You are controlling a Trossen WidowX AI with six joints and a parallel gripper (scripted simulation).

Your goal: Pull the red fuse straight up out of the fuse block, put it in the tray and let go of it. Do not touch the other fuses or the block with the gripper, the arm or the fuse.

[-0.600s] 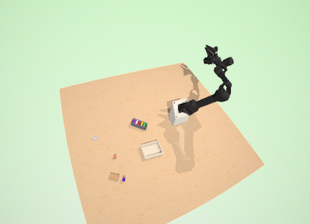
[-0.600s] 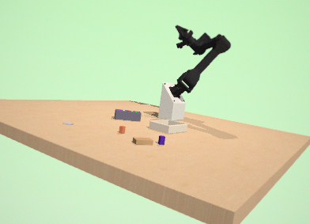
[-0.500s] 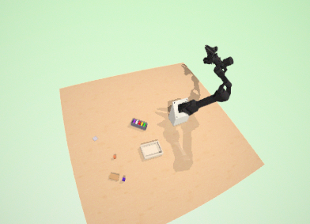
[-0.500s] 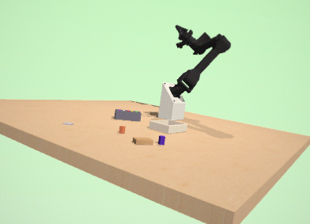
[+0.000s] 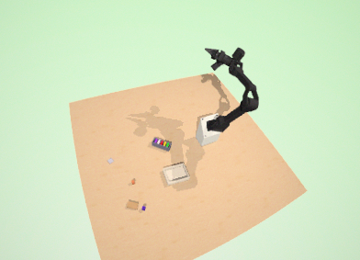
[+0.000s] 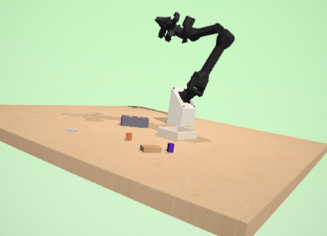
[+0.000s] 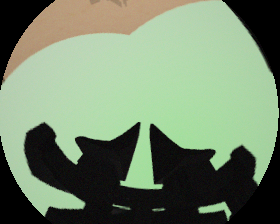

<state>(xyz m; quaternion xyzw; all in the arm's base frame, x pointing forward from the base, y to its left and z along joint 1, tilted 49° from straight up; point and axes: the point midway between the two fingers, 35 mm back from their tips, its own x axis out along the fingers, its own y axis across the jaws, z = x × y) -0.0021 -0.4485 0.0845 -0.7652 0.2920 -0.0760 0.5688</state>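
My gripper tip is now 520 mm above the red fuse, 300 mm short of it and 210 mm to the right of it. Also, from my gripper tip: white tray 540 mm below, 440 mm to the left, 300 mm ahead; small orange cube 550 mm ahead, 530 mm below, 410 mm to the left; small grey plate 640 mm ahead, 540 mm below, 230 mm to the left.
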